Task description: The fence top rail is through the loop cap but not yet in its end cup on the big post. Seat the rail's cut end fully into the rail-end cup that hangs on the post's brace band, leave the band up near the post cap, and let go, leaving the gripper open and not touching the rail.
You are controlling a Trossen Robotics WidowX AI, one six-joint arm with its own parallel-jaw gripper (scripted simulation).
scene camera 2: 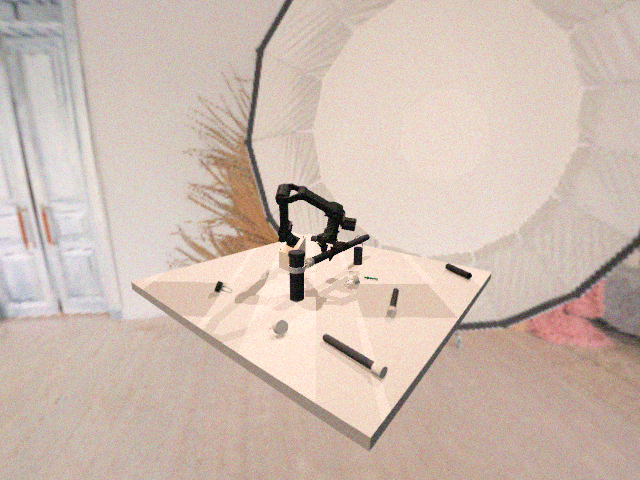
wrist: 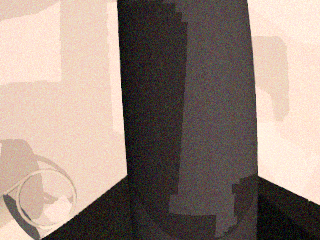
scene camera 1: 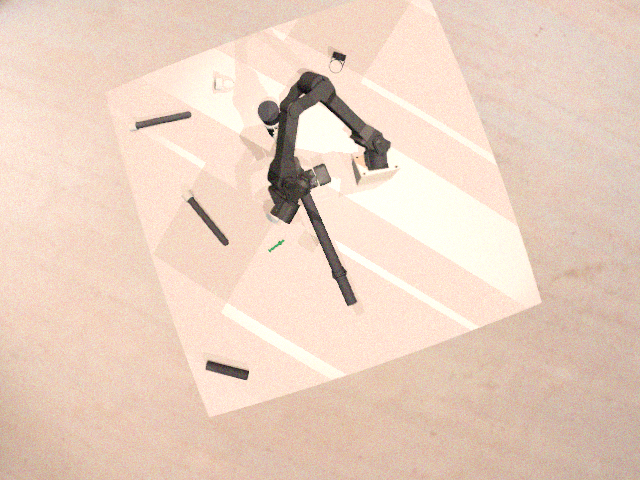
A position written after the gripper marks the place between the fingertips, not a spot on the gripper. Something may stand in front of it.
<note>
In view: the gripper (wrist: 185, 181) and a dark top rail (scene camera 1: 308, 202).
The dark top rail shows as well in the wrist view (wrist: 188, 90).
</note>
